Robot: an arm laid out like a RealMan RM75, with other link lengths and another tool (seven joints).
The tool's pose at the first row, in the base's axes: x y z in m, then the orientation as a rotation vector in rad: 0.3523 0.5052 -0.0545 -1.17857 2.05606 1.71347
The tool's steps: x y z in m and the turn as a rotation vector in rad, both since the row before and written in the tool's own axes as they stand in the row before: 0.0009 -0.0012 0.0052 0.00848 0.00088 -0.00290; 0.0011 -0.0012 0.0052 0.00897 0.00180 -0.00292; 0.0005 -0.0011 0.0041 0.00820 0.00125 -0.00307; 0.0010 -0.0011 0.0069 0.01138 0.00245 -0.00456; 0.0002 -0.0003 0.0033 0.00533 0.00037 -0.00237; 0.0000 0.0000 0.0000 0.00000 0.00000 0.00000; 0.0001 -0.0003 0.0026 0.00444 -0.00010 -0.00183; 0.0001 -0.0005 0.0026 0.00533 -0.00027 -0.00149; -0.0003 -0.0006 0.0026 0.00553 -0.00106 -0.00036; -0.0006 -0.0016 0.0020 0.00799 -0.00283 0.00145; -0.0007 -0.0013 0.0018 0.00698 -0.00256 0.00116; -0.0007 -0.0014 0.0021 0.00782 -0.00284 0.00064; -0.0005 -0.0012 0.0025 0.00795 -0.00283 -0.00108; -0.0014 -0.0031 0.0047 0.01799 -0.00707 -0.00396; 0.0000 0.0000 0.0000 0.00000 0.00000 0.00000
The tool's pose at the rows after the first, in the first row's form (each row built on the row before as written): 0.3509 0.5095 -0.0575 -1.17942 2.05908 1.70156; 0.3494 0.5137 -0.0606 -1.18111 2.06286 1.68881; 0.3486 0.5172 -0.0630 -1.18254 2.06567 1.67707; 0.3467 0.5229 -0.0666 -1.18550 2.06963 1.66046; 0.3458 0.5258 -0.0680 -1.18624 2.07078 1.65277; 0.3458 0.5258 -0.0680 -1.18624 2.07078 1.65277; 0.3452 0.5281 -0.0691 -1.18629 2.07162 1.64654; 0.3447 0.5304 -0.0704 -1.18558 2.07317 1.63941; 0.3446 0.5328 -0.0715 -1.18301 2.07539 1.63274; 0.3456 0.5348 -0.0729 -1.17625 2.07960 1.62431; 0.3465 0.5367 -0.0740 -1.17034 2.08309 1.61692; 0.3474 0.5388 -0.0753 -1.16432 2.08638 1.60834; 0.3479 0.5412 -0.0767 -1.15974 2.08814 1.59884; 0.3499 0.5458 -0.0796 -1.14999 2.09021 1.57687; 0.3499 0.5458 -0.0796 -1.14999 2.09021 1.57687
